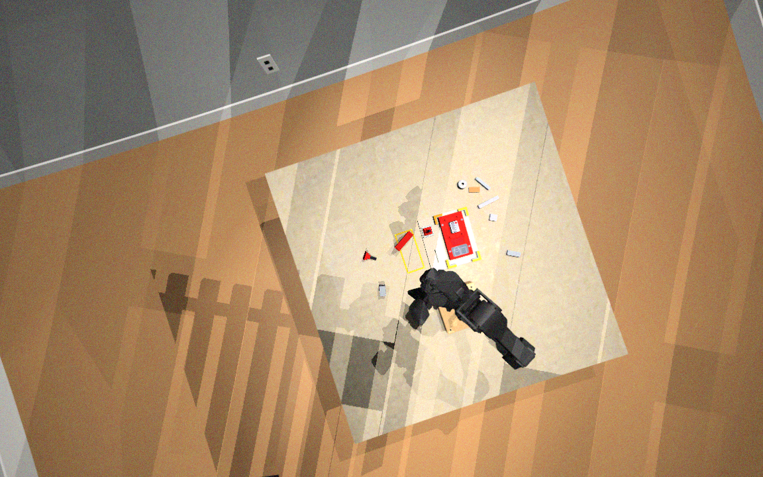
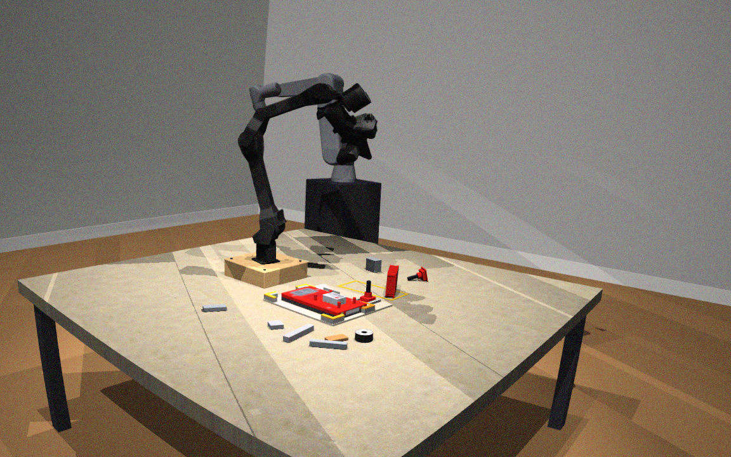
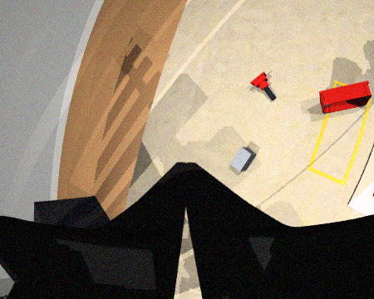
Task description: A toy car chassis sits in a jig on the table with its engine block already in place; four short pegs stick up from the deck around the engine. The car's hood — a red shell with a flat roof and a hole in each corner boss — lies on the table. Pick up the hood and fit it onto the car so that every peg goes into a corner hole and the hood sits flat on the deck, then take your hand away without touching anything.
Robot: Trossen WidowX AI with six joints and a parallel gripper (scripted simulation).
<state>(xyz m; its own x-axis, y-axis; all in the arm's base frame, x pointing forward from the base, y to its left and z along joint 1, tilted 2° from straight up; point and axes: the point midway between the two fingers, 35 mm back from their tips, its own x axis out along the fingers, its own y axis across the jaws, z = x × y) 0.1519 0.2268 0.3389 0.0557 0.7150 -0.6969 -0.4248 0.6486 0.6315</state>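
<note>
The red hood lies 16 cm ahead of my gripper tip, 3 cm to the right of it and 33 cm below it. The rest, counted from my gripper tip: wheel (38 cm ahead, 33 cm to the right, 35 cm below); grey engine block (19 cm ahead, 26 cm to the right, 34 cm below); wooden chip (35 cm ahead, 38 cm to the right, 36 cm below).
</note>
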